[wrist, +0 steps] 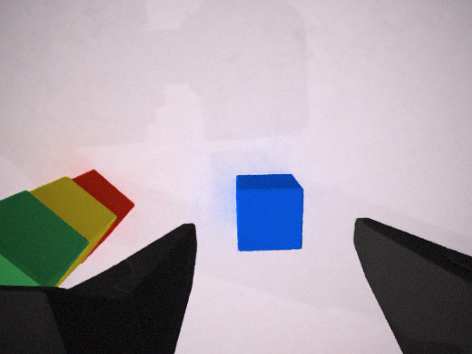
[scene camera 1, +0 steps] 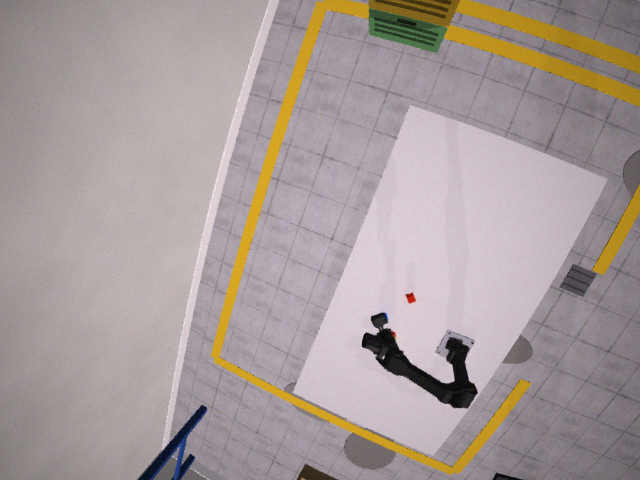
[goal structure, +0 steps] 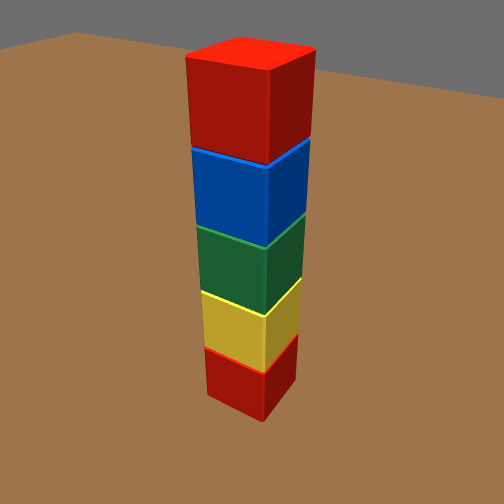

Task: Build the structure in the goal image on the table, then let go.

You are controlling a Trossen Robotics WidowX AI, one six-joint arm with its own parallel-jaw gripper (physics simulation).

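Frame: origin at the arm's base, x up, y ahead, z left, level; metres.
Seen in the pictures: gripper, between the fingertips: (wrist: 275, 232) (scene camera 1: 382, 324); arm's base, origin of its link: (scene camera 1: 454, 344).
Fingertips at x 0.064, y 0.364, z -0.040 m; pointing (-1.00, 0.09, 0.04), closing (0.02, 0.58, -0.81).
Note:
Pixels of each thing's middle, then the offset from my fingertips to it. Level surfaces: height alone.
- blue cube, middle of its body: (wrist: 267, 210) dx -0.057, dy -0.008, dz -0.008 m
- red block, middle of its body: (wrist: 87, 214) dx -0.057, dy -0.066, dz +0.075 m
- yellow block, middle of its body: (wrist: 58, 230) dx -0.024, dy -0.062, dz +0.075 m
- green block, middle of its body: (wrist: 12, 261) dx +0.009, dy -0.060, dz +0.075 m
- separate red cube, middle of its body: (scene camera 1: 410, 298) dx -0.057, dy -0.102, dz -0.138 m
- white table, height of its surface: dx -0.073 m
A blue cube (wrist: 270, 219) lies on the table between and beyond my fingertips in the wrist view; a sliver of the blue cube (scene camera 1: 386, 316) shows beside the black gripper parts in the scene view. My gripper (wrist: 275, 232) is open, with nothing held. A stack stands left of the blue cube in the wrist view: a red block (wrist: 107, 192) at the bottom, a yellow block (wrist: 75, 202) above it and a green block (wrist: 42, 235) on top, partly hidden by the left finger. A separate red cube (scene camera 1: 410, 298) lies on the table. My fingertips are hidden in the scene view.
The white table (scene camera 1: 496, 206) extends away from the arm. The arm's base plate (scene camera 1: 443, 345) is near its right edge. The arm's links (scene camera 1: 423, 379) curve round the lower side. A green crate (scene camera 1: 405, 32) stands on the floor beyond the table.

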